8 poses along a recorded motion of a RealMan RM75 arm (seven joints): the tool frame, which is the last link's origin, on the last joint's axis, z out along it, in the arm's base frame.
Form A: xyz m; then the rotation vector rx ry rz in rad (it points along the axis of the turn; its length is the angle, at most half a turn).
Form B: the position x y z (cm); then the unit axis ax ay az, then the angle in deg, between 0 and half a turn. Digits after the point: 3 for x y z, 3 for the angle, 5 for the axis.
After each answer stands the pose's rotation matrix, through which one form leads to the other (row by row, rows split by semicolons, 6 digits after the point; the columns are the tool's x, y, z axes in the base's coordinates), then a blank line. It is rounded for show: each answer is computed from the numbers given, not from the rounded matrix.
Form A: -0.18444, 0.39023, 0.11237, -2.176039, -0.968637, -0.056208
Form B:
-18.444, 39.023, 11.237, -0.91332, -0.40655, -0.02359, 136.510
0.713839 0.656939 -0.242622; 0.624467 -0.440297 0.645120; 0.316979 -0.612021 -0.724538

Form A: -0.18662, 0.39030, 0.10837, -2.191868, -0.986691, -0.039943
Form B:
-18.662, 39.030, 10.837, -0.91174, -0.41043, -0.01661, 137.742
0.706392 0.662335 -0.249643; 0.639989 -0.446994 0.624988; 0.302363 -0.601256 -0.739641

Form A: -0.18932, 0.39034, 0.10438, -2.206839, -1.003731, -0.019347
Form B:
-18.932, 39.034, 10.438, -0.91024, -0.41400, -0.00798, 138.911
0.699309 0.666109 -0.259356; 0.655620 -0.453112 0.604030; 0.284833 -0.592443 -0.753579

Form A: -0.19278, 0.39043, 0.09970, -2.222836, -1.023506, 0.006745
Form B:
-19.278, 39.043, 9.970, -0.90833, -0.41824, 0.00276, 140.212
0.690644 0.670062 -0.272080; 0.673590 -0.459076 0.579245; 0.263225 -0.583322 -0.768406

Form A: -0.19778, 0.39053, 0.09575, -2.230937, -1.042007, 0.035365
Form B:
-19.778, 39.053, 9.575, -0.90595, -0.42314, 0.01436, 141.093
0.681252 0.672634 -0.288892; 0.690674 -0.459788 0.558180; 0.242622 -0.579792 -0.777802

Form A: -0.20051, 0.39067, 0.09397, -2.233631, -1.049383, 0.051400
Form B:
-20.051, 39.067, 9.397, -0.90489, -0.42513, 0.02082, 141.428
0.677190 0.672479 -0.298639; 0.698446 -0.459792 0.548420; 0.231490 -0.579968 -0.781057

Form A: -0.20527, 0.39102, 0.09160, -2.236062, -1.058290, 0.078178
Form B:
-20.527, 39.102, 9.160, -0.90343, -0.42758, 0.03159, 141.812
0.671701 0.670371 -0.315310; 0.709427 -0.459470 0.534416; 0.213382 -0.582657 -0.784206

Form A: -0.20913, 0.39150, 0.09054, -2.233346, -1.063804, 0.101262
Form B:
-20.913, 39.150, 9.054, -0.90206, -0.42967, 0.04090, 141.855
0.667197 0.667150 -0.331300; 0.717674 -0.456635 0.525764; 0.199480 -0.588554 -0.783462

